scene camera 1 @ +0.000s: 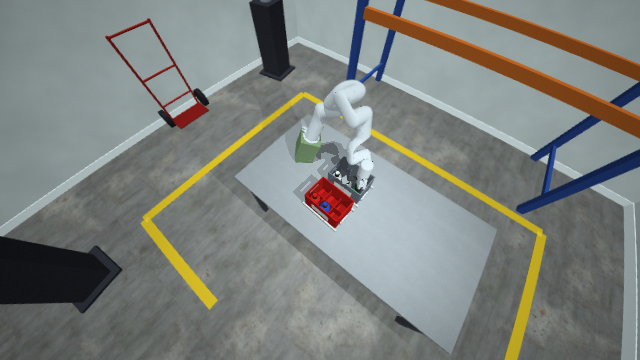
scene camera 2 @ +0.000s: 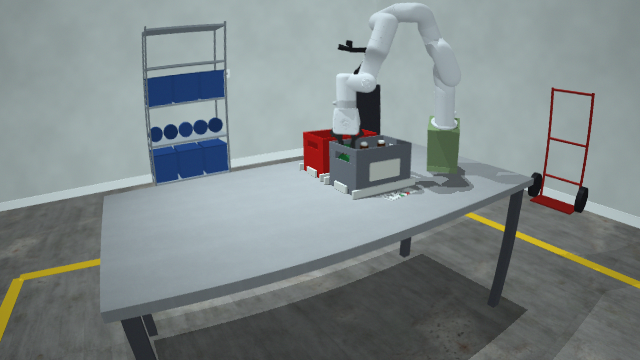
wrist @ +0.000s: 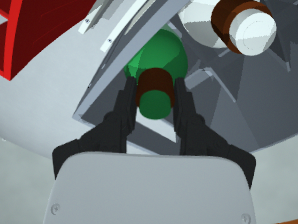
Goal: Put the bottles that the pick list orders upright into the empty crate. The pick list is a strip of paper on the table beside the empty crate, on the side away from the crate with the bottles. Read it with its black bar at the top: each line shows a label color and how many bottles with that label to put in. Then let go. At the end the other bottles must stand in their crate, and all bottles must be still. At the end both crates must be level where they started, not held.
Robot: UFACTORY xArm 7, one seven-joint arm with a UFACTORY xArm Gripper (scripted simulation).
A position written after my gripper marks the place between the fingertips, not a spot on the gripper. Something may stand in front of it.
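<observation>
A red crate (scene camera 1: 340, 203) is visible, and scene camera 2 shows the red crate (scene camera 2: 318, 159) too. A grey crate (scene camera 2: 373, 166) is in sight; in the wrist view, the grey crate (wrist: 250, 116) appears again. I see my gripper (scene camera 2: 346, 151) as well, and the wrist view also has my gripper (wrist: 155, 88).
</observation>
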